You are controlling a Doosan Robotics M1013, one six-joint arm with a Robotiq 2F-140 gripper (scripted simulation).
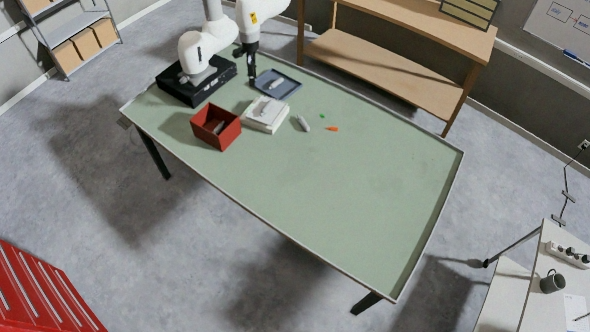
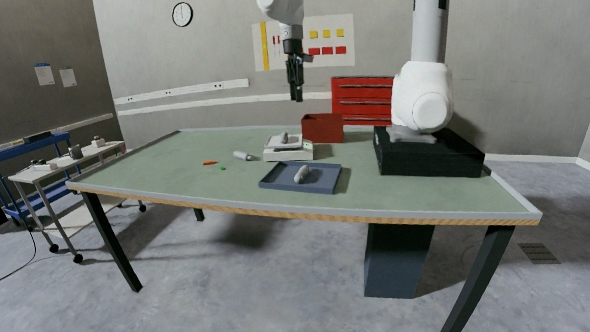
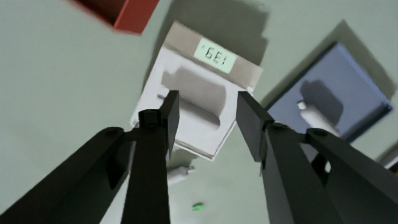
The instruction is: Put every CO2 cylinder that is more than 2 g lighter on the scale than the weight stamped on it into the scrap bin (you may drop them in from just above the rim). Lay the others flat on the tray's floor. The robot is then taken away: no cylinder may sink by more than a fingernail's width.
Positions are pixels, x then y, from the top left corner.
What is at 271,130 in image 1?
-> A scale.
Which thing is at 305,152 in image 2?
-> A scale.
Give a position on a dark tray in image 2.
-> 322,177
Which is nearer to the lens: the CO2 cylinder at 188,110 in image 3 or the scale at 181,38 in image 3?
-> The CO2 cylinder.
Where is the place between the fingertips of my gripper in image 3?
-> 208,105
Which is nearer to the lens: the dark tray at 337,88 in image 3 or the scale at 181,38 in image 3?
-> The scale.
